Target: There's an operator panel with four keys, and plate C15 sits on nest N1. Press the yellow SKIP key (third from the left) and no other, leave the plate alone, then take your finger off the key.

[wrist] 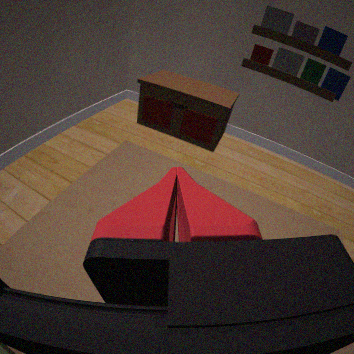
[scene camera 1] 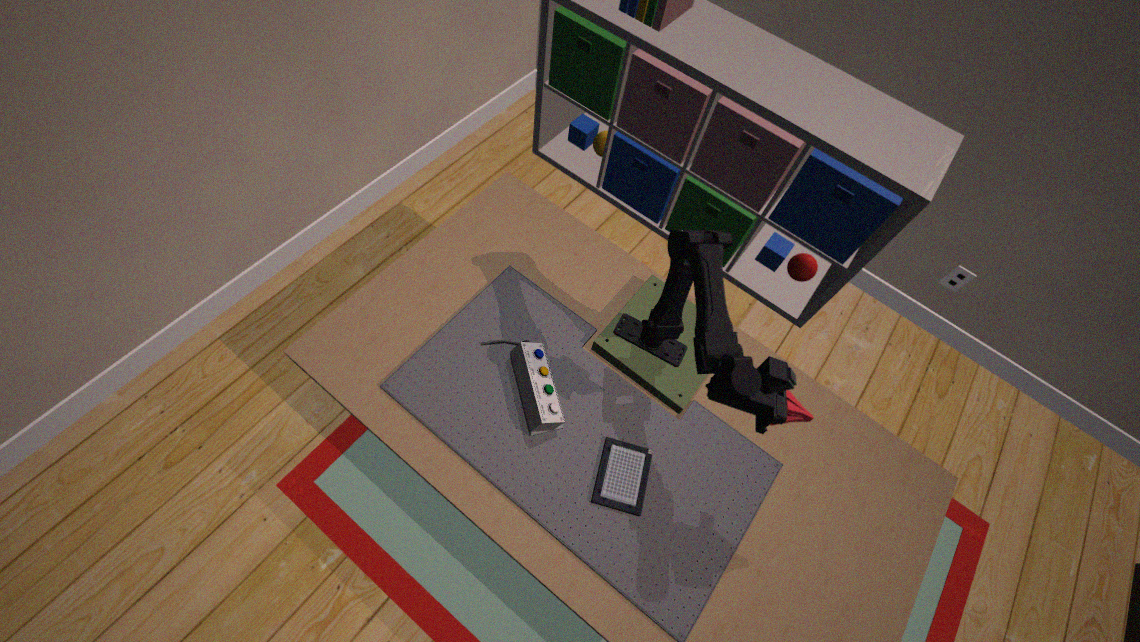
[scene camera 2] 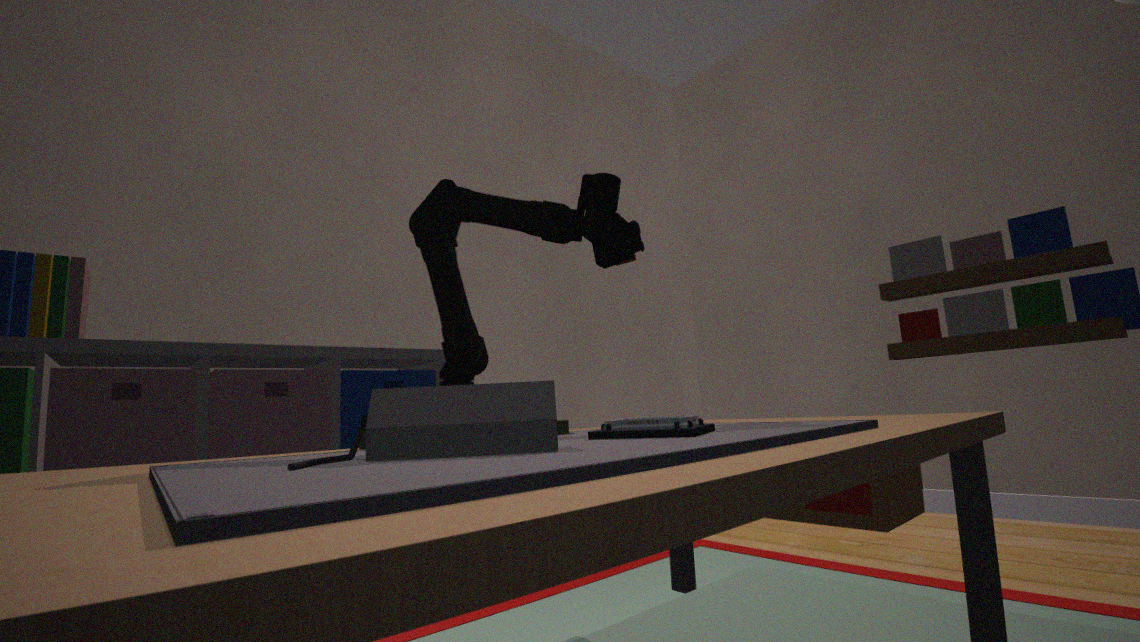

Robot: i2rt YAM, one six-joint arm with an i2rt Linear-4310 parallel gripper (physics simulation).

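Pixels of known places: gripper, fingertip midpoint: (wrist: 176, 175) (scene camera 1: 811, 419) (scene camera 2: 634, 257); arm's base, link origin: (scene camera 1: 649, 340).
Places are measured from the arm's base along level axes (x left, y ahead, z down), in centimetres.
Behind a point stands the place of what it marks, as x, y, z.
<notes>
The operator panel (scene camera 1: 539, 386) @[-18.8, 28.6, -4.1] (scene camera 2: 462, 420) @[-22.8, 30.7, -1.0] is a grey box with a white key face, on the grey mat. In scene camera 1 its keys run in a row: blue (scene camera 1: 539, 353) @[-23.3, 20.7, -3.8], yellow SKIP (scene camera 1: 544, 370) @[-19.9, 24.2, -3.8], green (scene camera 1: 548, 389) @[-16.5, 28.2, -4.0] and white (scene camera 1: 552, 408) @[-13.2, 32.0, -4.2]. The white-gridded plate (scene camera 1: 625, 474) @[9.5, 36.0, 0.6] sits on its dark nest (scene camera 1: 601, 470) @[4.1, 37.6, 2.0] on the mat; plate and nest (scene camera 2: 650, 426) @[5.3, 38.2, 1.6] show low in scene camera 2. My gripper (scene camera 1: 811, 417) @[34.2, 18.7, -33.0] (wrist: 176, 175) @[34.2, 18.7, -33.0] is shut and empty, its red fingertips together, high in the air to the right of the panel and plate, apart from both.
The arm's base stands on a green block (scene camera 1: 638, 374) @[1.4, 10.8, 0.2] behind the mat (scene camera 1: 470, 398) @[-33.4, 37.7, 3.1]. A cable (scene camera 1: 498, 342) @[-35.6, 20.7, 2.6] leaves the panel's blue-key end. A cube shelf (scene camera 1: 893, 131) stands behind the table. A low cabinet (wrist: 190, 92) and wall shelves (scene camera 2: 997, 267) (wrist: 300, 47) are farther off.
</notes>
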